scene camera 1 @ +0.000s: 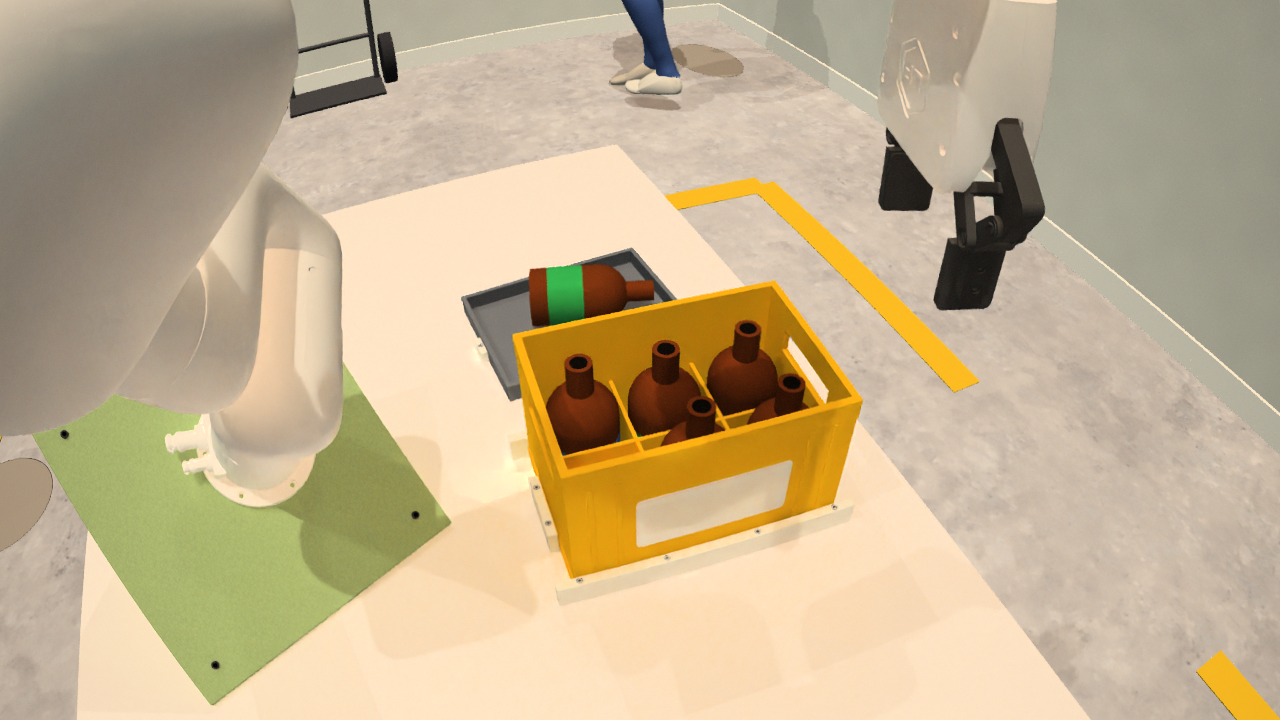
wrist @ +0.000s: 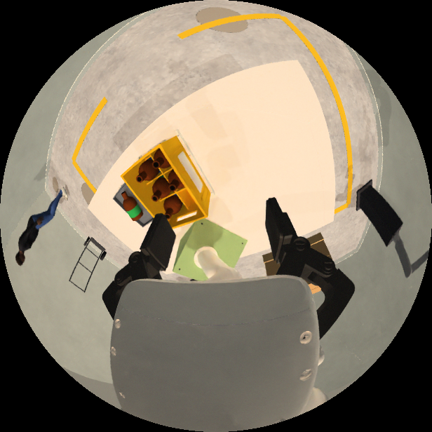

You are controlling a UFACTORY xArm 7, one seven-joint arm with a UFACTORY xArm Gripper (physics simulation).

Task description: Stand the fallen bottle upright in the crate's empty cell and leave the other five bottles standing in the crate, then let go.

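Frame: origin at the arm's base, x ahead, y left, z up, level; metres.
Where they show: gripper, fingertip midpoint: [scene camera 1: 930, 253].
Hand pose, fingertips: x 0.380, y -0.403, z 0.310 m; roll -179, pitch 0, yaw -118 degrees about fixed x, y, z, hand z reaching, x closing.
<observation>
After its pixels a point has its place.
The fallen brown bottle with a green band [scene camera 1: 604, 291] {z -0.061, x 0.454, y 0.088 m} [wrist: 131, 205] lies on its side at the grey tray [scene camera 1: 501, 331] {z -0.121, x 0.339, y 0.158 m} [wrist: 145, 218] behind the yellow crate [scene camera 1: 601, 519] {z -0.019, x 0.260, y -0.236 m} [wrist: 172, 150]. In the scene view its neck points right. Five brown bottles stand in the crate, three in the back row and two in the front row. The front-left cell in the scene view is empty; the front wall hides its lower part. My gripper [scene camera 1: 936, 246] {z 0.310, x 0.380, y -0.403 m} [wrist: 215, 218] is open and empty, high up and well to the right of the crate in the scene view.
White strips [scene camera 1: 707, 548] {z -0.097, x 0.354, y -0.269 m} edge the crate's base on the pale table [scene camera 1: 483, 662] {z -0.127, x 0.116, y -0.254 m}. The arm's base stands on a green plate [scene camera 1: 358, 537] {z -0.090, x 0.062, y -0.087 m} [wrist: 227, 242] at the left. A person [scene camera 1: 657, 44] [wrist: 37, 225] and a hand truck [scene camera 1: 340, 94] [wrist: 86, 267] are on the floor beyond.
</observation>
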